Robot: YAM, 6 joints.
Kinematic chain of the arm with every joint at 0, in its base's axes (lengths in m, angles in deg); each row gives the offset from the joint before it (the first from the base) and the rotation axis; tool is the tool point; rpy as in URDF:
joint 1: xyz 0 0 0.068 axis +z
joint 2: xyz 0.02 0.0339 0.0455 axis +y
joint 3: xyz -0.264 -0.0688 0 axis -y
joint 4: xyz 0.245 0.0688 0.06 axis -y
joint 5: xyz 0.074 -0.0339 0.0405 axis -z
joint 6: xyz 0.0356 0 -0.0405 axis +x
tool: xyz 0 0 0 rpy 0 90 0
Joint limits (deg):
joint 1: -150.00..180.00
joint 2: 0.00..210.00
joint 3: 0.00..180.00
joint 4: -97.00..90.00
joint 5: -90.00..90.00
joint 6: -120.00..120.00
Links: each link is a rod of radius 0.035 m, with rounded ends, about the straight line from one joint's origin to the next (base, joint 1, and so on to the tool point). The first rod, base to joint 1, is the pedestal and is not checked.
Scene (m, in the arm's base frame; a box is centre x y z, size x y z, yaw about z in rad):
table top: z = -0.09
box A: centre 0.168 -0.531 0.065 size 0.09 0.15 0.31 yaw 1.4
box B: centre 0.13 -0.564 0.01 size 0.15 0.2 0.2 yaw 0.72
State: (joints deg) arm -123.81 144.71 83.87 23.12 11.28 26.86
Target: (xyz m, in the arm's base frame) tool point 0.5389 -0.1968 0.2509
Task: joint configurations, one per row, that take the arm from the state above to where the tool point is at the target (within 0.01 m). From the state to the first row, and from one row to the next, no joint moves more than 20 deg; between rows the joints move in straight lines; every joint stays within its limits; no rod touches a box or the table.
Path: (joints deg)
1: -105.28 135.52 91.72 22.46 4.26 36.84
2: -86.75 126.33 99.56 21.79 -2.76 46.83
3: -68.22 117.14 107.41 21.13 -9.77 56.81
4: -49.69 107.95 115.26 20.47 -16.79 66.79
5: -31.16 98.76 123.11 19.81 -23.81 76.78
6: -12.63 89.57 130.95 19.14 -30.83 86.76
7: 5.90 80.38 138.80 18.48 -37.85 96.75
8: 24.43 71.19 146.65 17.82 -44.87 106.73
9: 15.59 84.58 140.07 19.92 -35.03 90.76
10: 6.74 97.96 133.49 22.03 -25.19 74.78
11: -2.10 111.35 126.91 24.13 -15.35 58.81
12: -10.95 124.73 120.32 26.24 -5.51 42.83
13: -19.79 138.11 113.74 28.34 4.33 26.86

